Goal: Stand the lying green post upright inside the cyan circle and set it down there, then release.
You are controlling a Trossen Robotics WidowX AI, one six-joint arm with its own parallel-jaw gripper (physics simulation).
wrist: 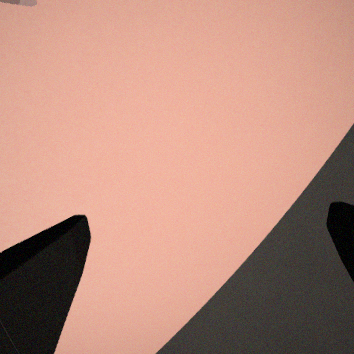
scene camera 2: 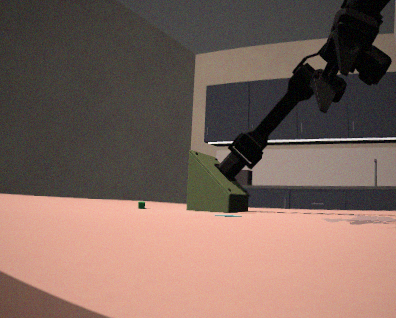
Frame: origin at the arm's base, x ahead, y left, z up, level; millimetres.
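Where they show: gripper, fingertip midpoint: (wrist: 210,221) (scene camera 2: 332,94); arm's base at its link origin: (scene camera 2: 224,172).
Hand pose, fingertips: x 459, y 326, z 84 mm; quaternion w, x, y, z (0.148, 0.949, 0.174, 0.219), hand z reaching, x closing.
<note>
Each offset is from my fingertips to the top centre of the thing. "spot": to the spot under its first point. Level surfaces: height alone.
The green post {264 mm back, 477 mm right, 177 mm down} (scene camera 2: 142,205) looks like a small dark green block far back on the table, left of the arm's base; it is too small here to tell how it lies. The cyan circle {spot: 190 mm back, 219 mm right, 193 mm down} (scene camera 2: 228,216) shows as a thin, flat line on the table in front of the base. My gripper (scene camera 2: 335,92) (wrist: 210,221) is open and empty, high above the table at the upper right of the scene view. It is well apart from the post and the circle. Neither the post nor the circle shows in the wrist view.
The pink table top {193 mm down} (scene camera 2: 190,255) (wrist: 190,125) ends at an edge, with dark grey floor (wrist: 280,290) beyond it in the wrist view. A green wedge-shaped base (scene camera 2: 207,187) carries the black arm (scene camera 2: 275,115). Blue cabinets (scene camera 2: 227,112) hang on the wall behind.
</note>
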